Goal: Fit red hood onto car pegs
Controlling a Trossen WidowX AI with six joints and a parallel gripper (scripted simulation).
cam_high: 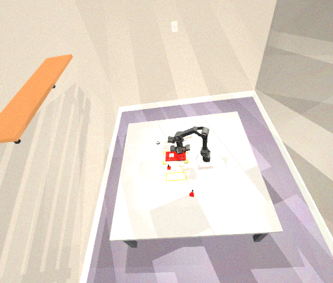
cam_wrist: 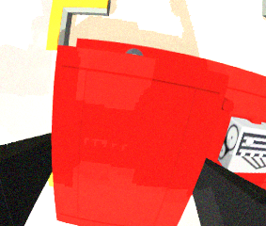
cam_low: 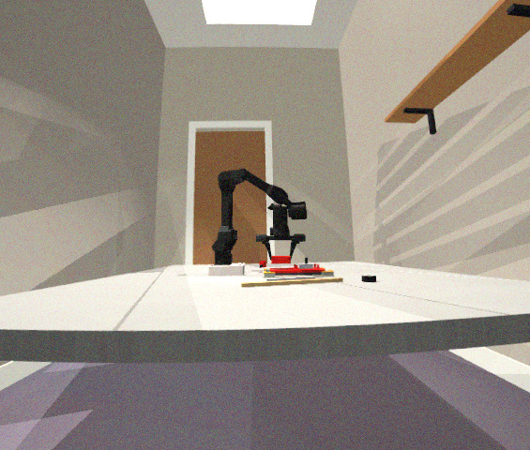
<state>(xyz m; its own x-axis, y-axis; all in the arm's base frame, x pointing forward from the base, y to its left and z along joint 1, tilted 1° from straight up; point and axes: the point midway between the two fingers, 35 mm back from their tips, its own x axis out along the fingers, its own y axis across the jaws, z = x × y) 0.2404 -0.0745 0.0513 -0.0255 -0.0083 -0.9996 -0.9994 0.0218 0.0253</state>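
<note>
Now: the grey engine block 100 mm ahead of my gripper tip, 30 mm below it and 10 mm to the left of it. Round my gripper tip: red hood (10 mm above); then wooden strip (220 mm to the right, 50 mm below, 30 mm ahead); then black wheel (250 mm ahead, 200 mm to the right, 50 mm below).
</note>
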